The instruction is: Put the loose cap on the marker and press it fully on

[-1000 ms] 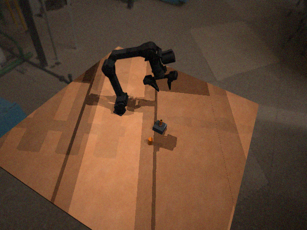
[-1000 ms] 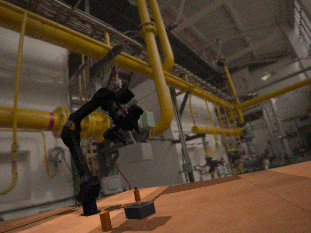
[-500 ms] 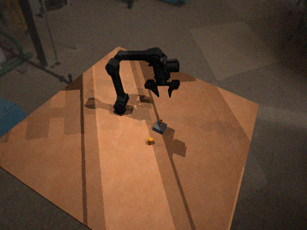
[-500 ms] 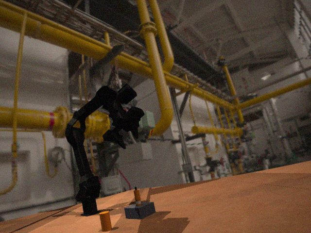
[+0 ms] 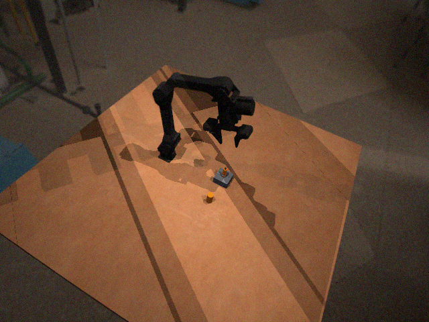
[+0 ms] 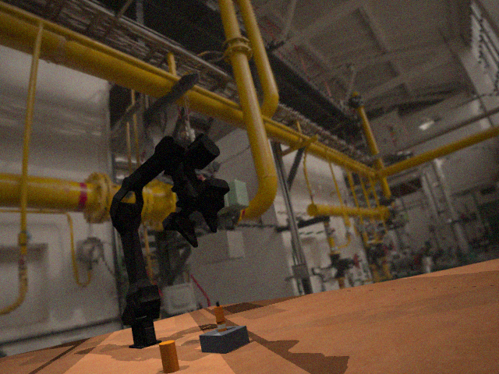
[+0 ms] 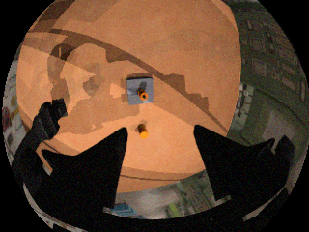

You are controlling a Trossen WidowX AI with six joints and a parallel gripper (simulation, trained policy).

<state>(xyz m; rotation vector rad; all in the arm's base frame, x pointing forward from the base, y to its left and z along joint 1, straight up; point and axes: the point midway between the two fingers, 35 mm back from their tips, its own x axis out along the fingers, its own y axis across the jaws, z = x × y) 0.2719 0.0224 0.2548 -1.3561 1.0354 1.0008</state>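
My gripper tip is 200 mm above the orange cap, 140 mm to the left of it and 10 mm short of it. Round my gripper tip: orange marker 150 mm below, 10 mm to the right, 10 mm ahead; holder block 210 mm below, 10 mm to the right, 10 mm ahead.
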